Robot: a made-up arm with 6 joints.
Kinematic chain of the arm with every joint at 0, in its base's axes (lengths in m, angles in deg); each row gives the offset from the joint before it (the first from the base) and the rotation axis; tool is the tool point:
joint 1: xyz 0 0 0.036 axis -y
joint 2: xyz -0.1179 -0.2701 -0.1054 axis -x
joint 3: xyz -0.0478 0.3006 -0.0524 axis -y
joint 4: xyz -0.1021 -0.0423 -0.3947 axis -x
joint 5: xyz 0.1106 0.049 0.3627 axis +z
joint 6: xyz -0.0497 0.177 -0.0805 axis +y
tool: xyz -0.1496 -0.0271 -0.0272
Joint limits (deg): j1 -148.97..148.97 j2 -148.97..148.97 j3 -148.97..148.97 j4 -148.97..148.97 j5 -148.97..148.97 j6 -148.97..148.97
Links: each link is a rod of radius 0.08 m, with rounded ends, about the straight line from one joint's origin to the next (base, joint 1, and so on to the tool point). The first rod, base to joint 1, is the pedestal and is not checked.
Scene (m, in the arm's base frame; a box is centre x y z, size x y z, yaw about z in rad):
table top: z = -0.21
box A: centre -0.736 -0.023 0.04 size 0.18 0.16 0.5 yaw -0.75
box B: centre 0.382 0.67 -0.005 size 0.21 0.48 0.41 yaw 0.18
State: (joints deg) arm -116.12 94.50 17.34 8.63 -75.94 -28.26
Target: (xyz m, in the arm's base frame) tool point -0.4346 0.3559 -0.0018
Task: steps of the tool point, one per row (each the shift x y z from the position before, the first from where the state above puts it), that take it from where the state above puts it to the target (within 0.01 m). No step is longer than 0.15 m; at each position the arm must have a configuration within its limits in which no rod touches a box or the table.
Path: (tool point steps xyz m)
1: 0.0441 0.0570 0.0132
2: 0.0672 0.0597 0.0378
3: 0.0950 0.0520 0.0444
4: 0.1166 0.0425 0.0287
5: 0.1211 0.0398 -0.0024
6: 0.1022 0.0474 -0.0328
7: 0.0651 0.0616 -0.0443
8: -0.0580 0.1083 -0.0591
9: -0.0663 0.0978 -0.0636
10: -0.0712 0.0887 -0.0613
11: -0.0734 0.0806 -0.0541
12: -0.0737 0.0725 -0.0438
13: -0.0726 0.0629 -0.0332
14: -0.0704 0.0505 -0.0246

